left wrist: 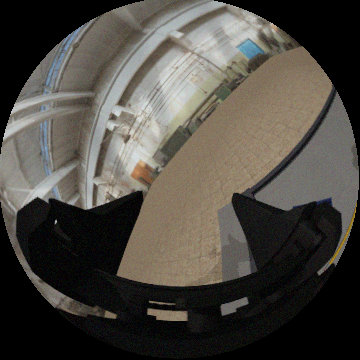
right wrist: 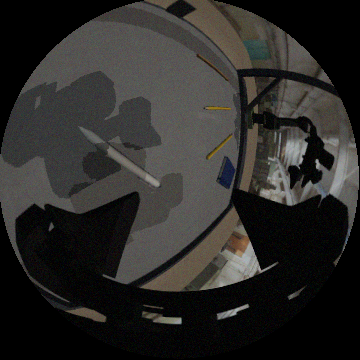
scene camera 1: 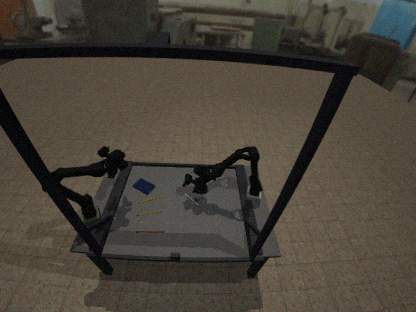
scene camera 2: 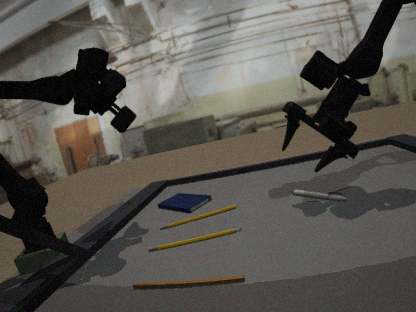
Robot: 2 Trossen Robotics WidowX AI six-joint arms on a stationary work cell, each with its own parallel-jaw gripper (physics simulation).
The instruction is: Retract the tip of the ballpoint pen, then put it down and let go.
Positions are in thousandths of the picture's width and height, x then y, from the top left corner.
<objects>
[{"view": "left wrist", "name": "left gripper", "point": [524, 546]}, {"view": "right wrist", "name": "right gripper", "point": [518, 543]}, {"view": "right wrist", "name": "white ballpoint pen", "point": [260, 385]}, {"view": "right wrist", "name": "dark frame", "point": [749, 201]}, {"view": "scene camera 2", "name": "left gripper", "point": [273, 341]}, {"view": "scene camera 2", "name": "right gripper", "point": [720, 518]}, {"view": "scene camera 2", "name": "orange stick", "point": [576, 893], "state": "on the table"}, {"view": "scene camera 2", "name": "blue notebook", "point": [439, 649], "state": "on the table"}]
</objects>
